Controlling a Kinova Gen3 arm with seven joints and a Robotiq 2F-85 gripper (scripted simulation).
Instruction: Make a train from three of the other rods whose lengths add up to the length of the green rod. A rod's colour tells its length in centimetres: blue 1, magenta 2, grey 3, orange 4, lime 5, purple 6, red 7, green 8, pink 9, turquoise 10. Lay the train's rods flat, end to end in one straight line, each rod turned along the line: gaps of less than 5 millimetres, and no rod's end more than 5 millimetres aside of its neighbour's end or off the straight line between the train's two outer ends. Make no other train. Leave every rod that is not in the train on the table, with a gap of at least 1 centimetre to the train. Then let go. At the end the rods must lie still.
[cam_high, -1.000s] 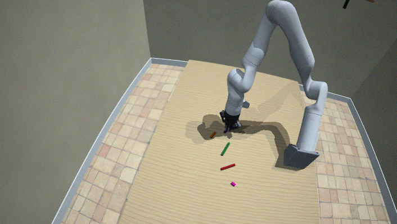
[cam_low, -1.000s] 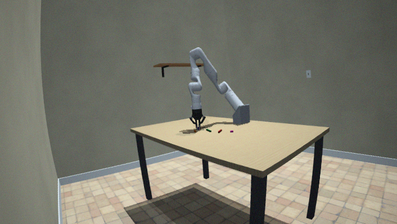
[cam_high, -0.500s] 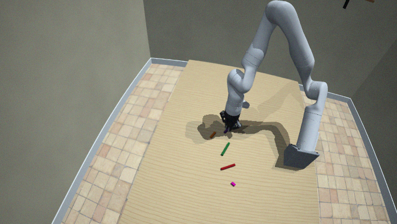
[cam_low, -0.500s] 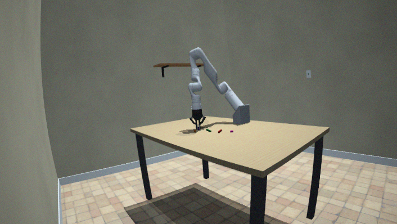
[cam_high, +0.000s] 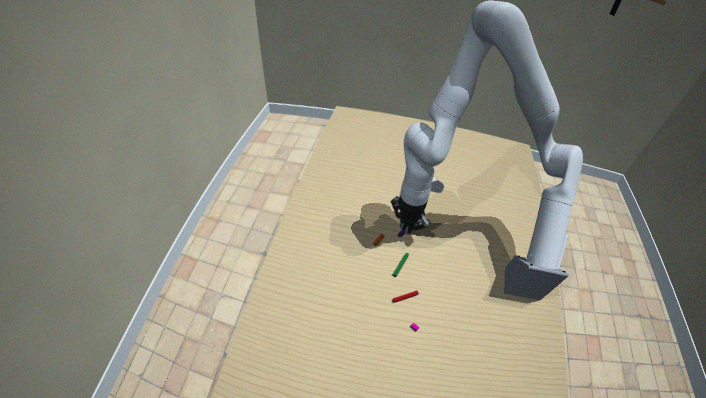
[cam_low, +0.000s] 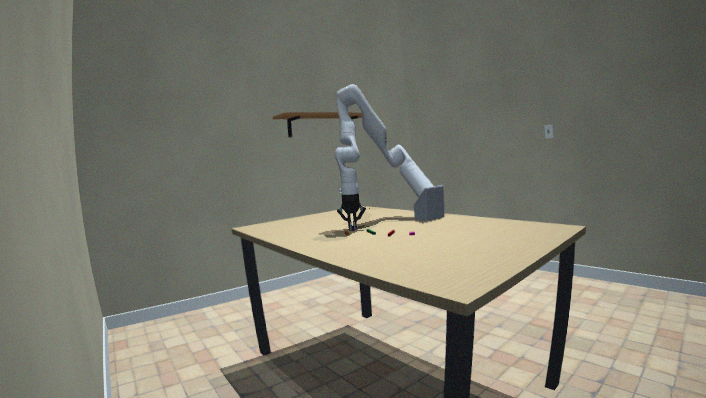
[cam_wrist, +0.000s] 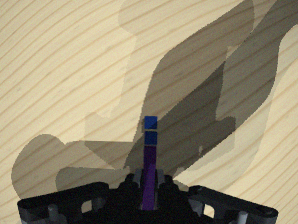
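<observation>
Right now my hand is 10 mm above the purple rod. Round my hand: green rod (120 mm to the left, 20 mm below); then orange rod (70 mm ahead, 50 mm to the left, 20 mm below); then red rod (220 mm to the left, 20 mm below, 20 mm behind).
</observation>
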